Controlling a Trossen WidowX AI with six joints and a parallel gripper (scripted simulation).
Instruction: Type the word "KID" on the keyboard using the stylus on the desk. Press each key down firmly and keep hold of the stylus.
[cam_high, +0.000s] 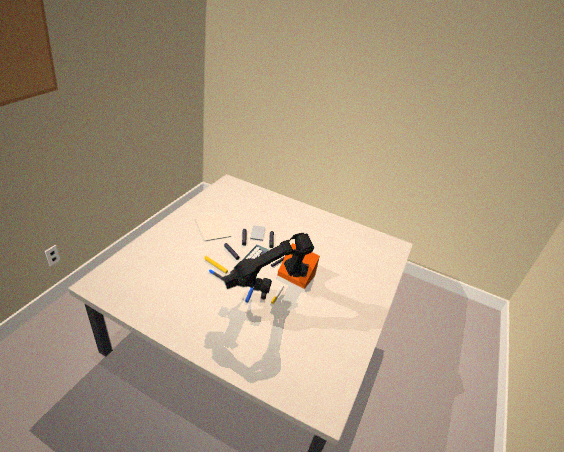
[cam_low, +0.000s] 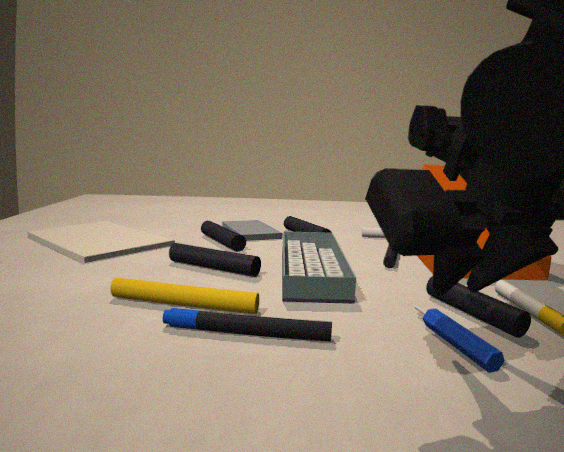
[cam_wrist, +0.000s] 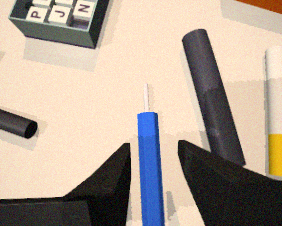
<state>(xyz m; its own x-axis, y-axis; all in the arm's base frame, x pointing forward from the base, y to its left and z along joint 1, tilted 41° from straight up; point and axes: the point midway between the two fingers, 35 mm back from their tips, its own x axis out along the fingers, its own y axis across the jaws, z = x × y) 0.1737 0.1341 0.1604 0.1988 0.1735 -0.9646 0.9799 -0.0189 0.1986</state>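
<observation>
Now: gripper tip 20 mm to the left of the blue stylus and 40 mm above it. Round my gripper tip: yellow cylinder 230 mm ahead, 90 mm to the right, 30 mm below; grey pad 140 mm ahead, 430 mm to the right, 40 mm below; white stylus tip 10 mm ahead, 50 mm to the right, 40 mm below.
</observation>
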